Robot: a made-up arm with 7 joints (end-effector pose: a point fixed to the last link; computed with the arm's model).
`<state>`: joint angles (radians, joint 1 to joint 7).
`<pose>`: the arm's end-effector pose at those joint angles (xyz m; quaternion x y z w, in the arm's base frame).
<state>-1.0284 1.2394 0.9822 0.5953 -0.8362 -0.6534 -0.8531</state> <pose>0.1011 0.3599 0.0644 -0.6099 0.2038 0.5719 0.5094</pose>
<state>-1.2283 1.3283 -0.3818 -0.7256 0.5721 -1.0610 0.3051</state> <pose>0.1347 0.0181 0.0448 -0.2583 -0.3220 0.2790 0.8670</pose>
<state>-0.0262 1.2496 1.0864 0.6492 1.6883 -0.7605 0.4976</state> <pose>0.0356 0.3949 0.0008 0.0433 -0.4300 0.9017 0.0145</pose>
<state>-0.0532 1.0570 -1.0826 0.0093 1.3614 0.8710 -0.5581</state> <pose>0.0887 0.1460 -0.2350 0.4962 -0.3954 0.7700 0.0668</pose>
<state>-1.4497 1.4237 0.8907 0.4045 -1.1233 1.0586 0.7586</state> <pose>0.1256 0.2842 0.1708 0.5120 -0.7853 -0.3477 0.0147</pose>
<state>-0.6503 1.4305 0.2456 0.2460 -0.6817 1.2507 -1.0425</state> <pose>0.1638 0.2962 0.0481 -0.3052 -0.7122 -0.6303 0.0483</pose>
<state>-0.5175 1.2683 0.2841 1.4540 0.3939 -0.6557 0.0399</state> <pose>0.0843 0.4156 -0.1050 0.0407 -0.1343 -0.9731 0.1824</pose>
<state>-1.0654 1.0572 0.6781 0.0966 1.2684 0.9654 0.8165</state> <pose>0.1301 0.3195 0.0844 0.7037 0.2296 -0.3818 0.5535</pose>
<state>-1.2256 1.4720 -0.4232 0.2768 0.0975 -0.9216 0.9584</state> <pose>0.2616 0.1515 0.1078 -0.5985 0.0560 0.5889 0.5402</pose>
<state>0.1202 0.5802 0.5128 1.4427 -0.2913 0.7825 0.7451</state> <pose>-0.2119 0.2297 -0.3260 -0.2045 -0.0403 -0.3386 0.9176</pose>
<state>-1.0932 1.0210 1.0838 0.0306 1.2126 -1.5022 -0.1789</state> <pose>0.1274 0.2392 0.0630 -0.3158 -0.5149 0.7565 0.2507</pose>
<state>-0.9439 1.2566 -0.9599 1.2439 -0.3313 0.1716 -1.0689</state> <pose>0.2198 0.3780 -0.0608 -0.4956 -0.3904 -0.7289 0.2660</pose>
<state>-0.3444 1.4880 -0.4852 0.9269 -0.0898 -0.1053 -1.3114</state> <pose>0.1400 0.3885 -0.0232 -0.6730 -0.2886 -0.6510 0.1998</pose>
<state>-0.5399 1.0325 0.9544 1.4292 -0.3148 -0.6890 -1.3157</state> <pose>0.0492 0.3978 -0.1847 -0.0874 0.5906 0.7844 0.1682</pose>
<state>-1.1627 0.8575 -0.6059 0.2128 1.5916 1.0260 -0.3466</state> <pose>0.3188 0.1094 0.0214 0.2693 0.3057 -0.8890 0.2088</pose>
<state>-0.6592 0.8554 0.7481 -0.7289 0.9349 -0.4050 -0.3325</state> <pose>0.0770 0.1347 0.0575 -0.4290 -0.3673 0.7998 0.2032</pose>
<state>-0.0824 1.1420 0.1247 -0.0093 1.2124 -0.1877 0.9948</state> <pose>0.1931 0.2379 -0.0765 -0.3432 -0.3354 0.8004 0.3594</pose>
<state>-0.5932 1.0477 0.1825 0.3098 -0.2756 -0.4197 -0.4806</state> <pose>0.2232 0.2553 -0.0254 -0.0919 0.3255 0.8710 0.3564</pose>
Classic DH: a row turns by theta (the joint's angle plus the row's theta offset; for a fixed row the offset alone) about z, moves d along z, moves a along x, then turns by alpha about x. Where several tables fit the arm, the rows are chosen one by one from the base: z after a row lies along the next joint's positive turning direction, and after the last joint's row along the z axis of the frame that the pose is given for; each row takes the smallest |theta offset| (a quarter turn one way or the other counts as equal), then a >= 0, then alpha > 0; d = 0 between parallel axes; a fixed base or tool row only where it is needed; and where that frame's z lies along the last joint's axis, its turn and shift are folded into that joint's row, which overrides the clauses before.
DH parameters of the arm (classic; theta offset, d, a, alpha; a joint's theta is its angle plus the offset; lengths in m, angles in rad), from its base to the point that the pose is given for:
base (fixed): -0.071 0.0253 0.0114 -1.3004
joint 1: -1.3111 -0.0094 -0.0358 -1.5708
joint 2: 1.2915 -0.033 -0.01 1.5708
joint 3: -1.5708 -0.2185 0.0167 1.5708
joint 4: -1.5708 0.04 0.0018 1.5708
joint 5: 0 0.1674 0.007 -1.5708
joint 6: -1.5708 0.01 0.0728 1.5708
joint 7: 0.0002 -0.007 -0.0194 -1.5709
tool (fixed): 2.8915 -0.02 0 0

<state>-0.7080 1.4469 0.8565 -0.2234 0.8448 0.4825 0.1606</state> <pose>0.0452 0.2262 0.1762 0.6898 0.2365 -0.6593 0.1832</pose>
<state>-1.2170 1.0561 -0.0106 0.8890 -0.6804 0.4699 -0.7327</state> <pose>0.3058 0.2961 -0.0179 0.0469 0.7382 0.6568 0.1467</pose>
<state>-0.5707 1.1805 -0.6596 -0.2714 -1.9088 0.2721 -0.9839</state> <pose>0.2000 0.0927 -0.1205 0.4834 0.7856 0.0850 0.3766</pose>
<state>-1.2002 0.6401 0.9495 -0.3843 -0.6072 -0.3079 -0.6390</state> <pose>0.1328 0.2054 0.0515 -0.6014 0.1803 0.4410 0.6414</pose>
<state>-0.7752 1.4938 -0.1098 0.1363 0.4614 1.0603 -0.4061</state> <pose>0.1881 0.2623 0.0912 0.0816 -0.0393 -0.9238 0.3721</pose>
